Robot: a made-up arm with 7 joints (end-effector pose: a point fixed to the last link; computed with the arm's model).
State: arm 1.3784 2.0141 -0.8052 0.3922 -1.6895 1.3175 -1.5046
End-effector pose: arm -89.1 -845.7 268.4 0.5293 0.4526 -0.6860 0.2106
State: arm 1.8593 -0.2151 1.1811 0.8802 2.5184 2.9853 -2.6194
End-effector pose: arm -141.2 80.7 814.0 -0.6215 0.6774 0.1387 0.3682
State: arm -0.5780 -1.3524 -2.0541 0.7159 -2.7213 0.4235 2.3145
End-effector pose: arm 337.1 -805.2 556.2 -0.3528 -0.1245 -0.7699 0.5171
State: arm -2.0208 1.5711 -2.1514 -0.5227 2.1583 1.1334 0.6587
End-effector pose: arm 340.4 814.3 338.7 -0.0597 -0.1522 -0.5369 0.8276
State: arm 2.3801 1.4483 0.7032 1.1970 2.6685 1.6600 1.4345
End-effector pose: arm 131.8 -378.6 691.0 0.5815 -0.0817 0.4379 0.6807
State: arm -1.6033 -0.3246 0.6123 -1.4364 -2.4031 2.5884 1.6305
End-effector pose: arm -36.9 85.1 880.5 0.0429 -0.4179 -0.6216 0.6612
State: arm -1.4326 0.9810 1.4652 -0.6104 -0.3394 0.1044 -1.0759
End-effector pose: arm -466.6 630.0 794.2 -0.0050 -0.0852 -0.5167 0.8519
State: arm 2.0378 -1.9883 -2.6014 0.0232 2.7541 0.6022 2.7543
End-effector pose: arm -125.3 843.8 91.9 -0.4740 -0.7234 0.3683 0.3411
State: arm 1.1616 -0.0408 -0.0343 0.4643 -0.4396 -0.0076 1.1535
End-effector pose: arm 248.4 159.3 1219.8 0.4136 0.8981 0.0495 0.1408
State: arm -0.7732 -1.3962 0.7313 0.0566 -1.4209 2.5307 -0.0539
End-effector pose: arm 418.9 -424.2 593.6 0.2425 0.1818 -0.3970 0.8663
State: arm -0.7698 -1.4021 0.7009 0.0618 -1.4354 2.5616 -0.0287
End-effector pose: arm 423.0 -420.1 583.2 0.2233 0.1919 -0.3860 0.8743
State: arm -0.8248 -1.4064 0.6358 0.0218 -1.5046 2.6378 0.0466
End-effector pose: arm 397.6 -433.0 571.1 0.1707 0.1953 -0.3982 0.8799
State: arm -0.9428 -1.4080 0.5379 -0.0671 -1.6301 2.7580 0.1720
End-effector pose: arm 338.7 -461.9 558.9 0.0827 0.2124 -0.4365 0.8704
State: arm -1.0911 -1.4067 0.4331 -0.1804 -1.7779 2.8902 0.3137
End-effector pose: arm 260.2 -491.4 551.2 -0.0103 0.2616 -0.4898 0.8316
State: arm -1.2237 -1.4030 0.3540 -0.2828 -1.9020 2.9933 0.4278
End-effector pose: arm 187.4 -507.9 550.9 -0.0710 0.3206 -0.5411 0.7742
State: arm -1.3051 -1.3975 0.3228 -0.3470 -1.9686 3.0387 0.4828
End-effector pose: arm 142.5 -512.0 555.8 -0.0923 0.3489 -0.5780 0.7319
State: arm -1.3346 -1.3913 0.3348 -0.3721 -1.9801 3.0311 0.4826
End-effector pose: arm 126.1 -511.4 562.5 -0.0898 0.3380 -0.6005 0.7191
